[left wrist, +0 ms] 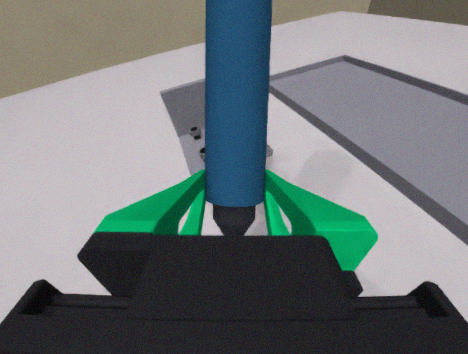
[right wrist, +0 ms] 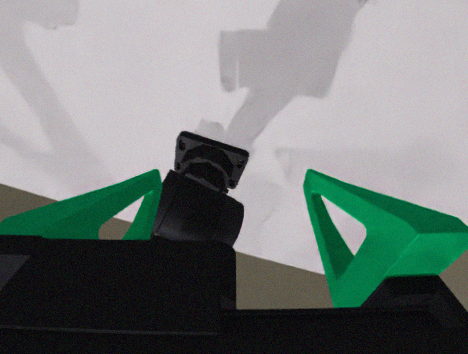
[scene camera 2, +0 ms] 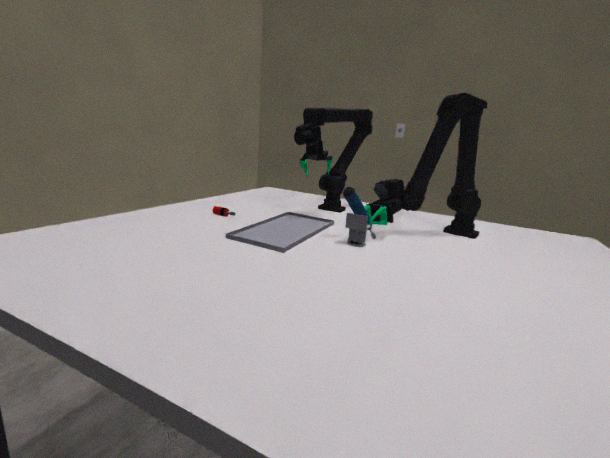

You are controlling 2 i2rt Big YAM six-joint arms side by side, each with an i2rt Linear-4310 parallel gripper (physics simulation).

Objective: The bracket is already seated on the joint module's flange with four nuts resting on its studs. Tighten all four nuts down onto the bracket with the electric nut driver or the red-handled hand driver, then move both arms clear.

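Places are measured from the left arm's base along level axes (x right, y ahead, z up), in millimetres.
Pixels of known places: left gripper, between the fingertips: (left wrist: 234,177); right gripper, between the fingertips: (right wrist: 232,177) (scene camera 2: 317,175); left arm's base, origin of its link: (scene camera 2: 460,233); right arm's base, origin of its link: (right wrist: 210,159) (scene camera 2: 331,209).
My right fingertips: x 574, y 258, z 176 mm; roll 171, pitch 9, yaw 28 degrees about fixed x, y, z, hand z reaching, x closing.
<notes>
Ahead of a thing's pixels: the offset from my right fingertips to its top centre. "spot": to the spot under its first point.
My left gripper (scene camera 2: 369,216) (left wrist: 234,177) is shut on the blue electric nut driver @(spot: dz -39, dx -345, dy +243 mm) (scene camera 2: 356,204) (left wrist: 237,100). The driver is tilted in scene camera 2, with its thin tip low, just right of the grey bracket (scene camera 2: 356,221) (left wrist: 181,107) on the joint module @(dz -102, dx -356, dy +230 mm) (scene camera 2: 357,237). In the left wrist view one nut @(dz -100, dx -377, dy +243 mm) (left wrist: 195,132) shows on the bracket and another @(dz -100, dx -369, dy +209 mm) (left wrist: 203,151) is partly behind the driver; the other nuts and the driver's tip are hidden. My right gripper (scene camera 2: 318,174) (right wrist: 232,177) is open and empty, high above the table. The red-handled hand driver @(dz -142, dx +188, dy +364 mm) (scene camera 2: 220,211) lies at the far left.
A shallow grey tray @(dz -160, dx -102, dy +307 mm) (scene camera 2: 256,245) (left wrist: 350,151) lies left of the joint module in scene camera 2, between it and the red-handled driver. The right arm's black base (scene camera 2: 332,206) (right wrist: 212,160) stands behind the tray. The left arm's base (scene camera 2: 462,230) stands at the right.
</notes>
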